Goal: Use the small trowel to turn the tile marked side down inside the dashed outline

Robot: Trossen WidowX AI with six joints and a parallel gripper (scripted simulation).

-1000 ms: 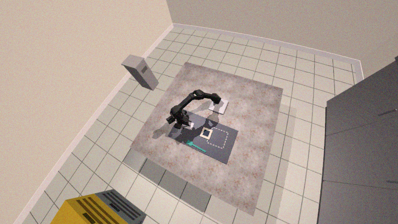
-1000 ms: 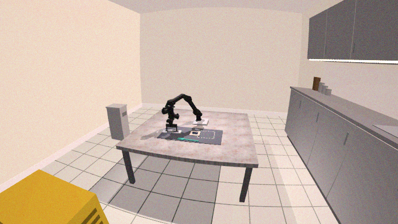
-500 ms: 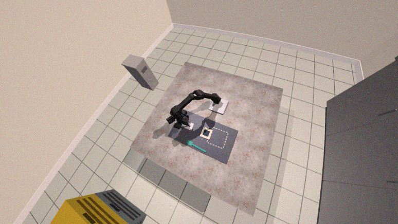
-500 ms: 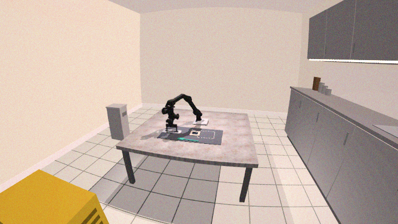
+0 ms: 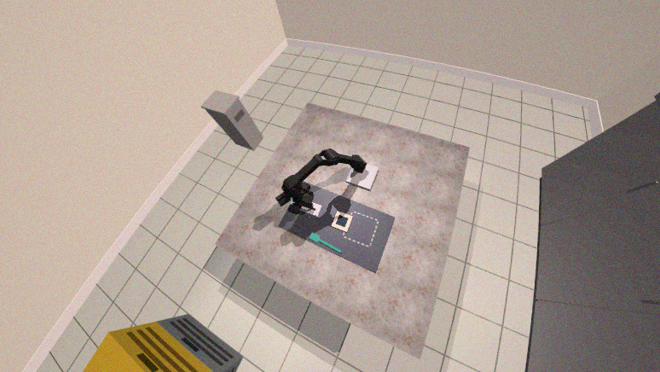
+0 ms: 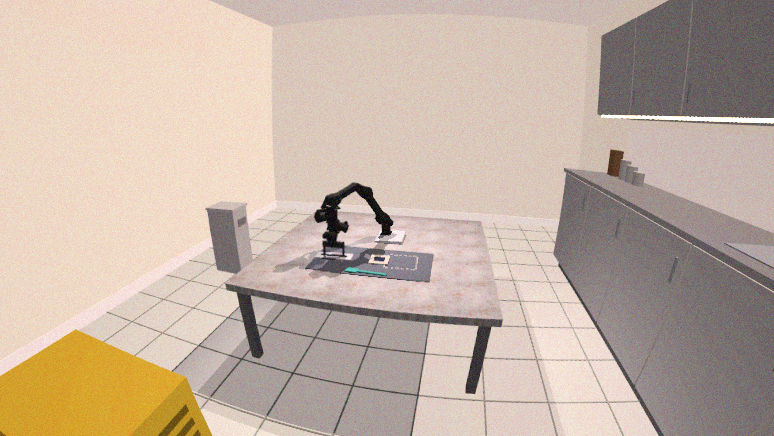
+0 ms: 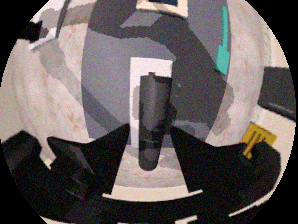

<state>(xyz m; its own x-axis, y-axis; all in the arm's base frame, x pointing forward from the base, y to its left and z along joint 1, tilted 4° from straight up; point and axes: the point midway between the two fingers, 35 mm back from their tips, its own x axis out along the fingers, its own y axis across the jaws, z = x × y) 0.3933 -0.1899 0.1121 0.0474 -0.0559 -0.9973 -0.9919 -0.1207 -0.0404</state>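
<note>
Now: the dark mat 22 cm to the left of my gripper tip and 8 cm below it. Round my gripper tip: teal trowel 21 cm to the left, 14 cm ahead, 6 cm below; tile 26 cm to the left, 6 cm below, 2 cm behind.
</note>
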